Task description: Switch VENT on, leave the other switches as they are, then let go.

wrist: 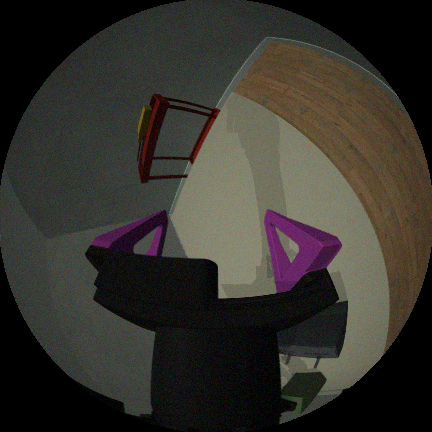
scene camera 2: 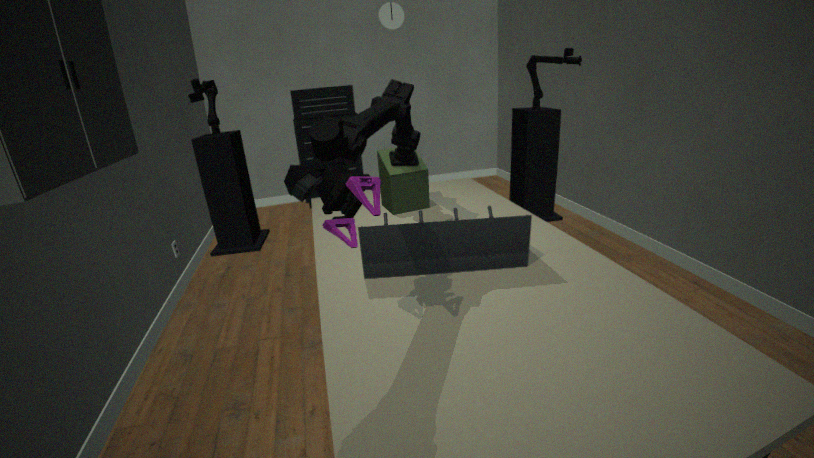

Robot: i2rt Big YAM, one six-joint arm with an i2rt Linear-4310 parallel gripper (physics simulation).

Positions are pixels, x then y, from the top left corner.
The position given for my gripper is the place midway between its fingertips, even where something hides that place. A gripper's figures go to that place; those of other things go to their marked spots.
Labels:
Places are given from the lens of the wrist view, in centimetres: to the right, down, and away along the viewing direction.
my gripper (wrist: pixel 215 214): 0, 0, 13
switch panel (wrist: pixel 321 336): 24, 28, 15

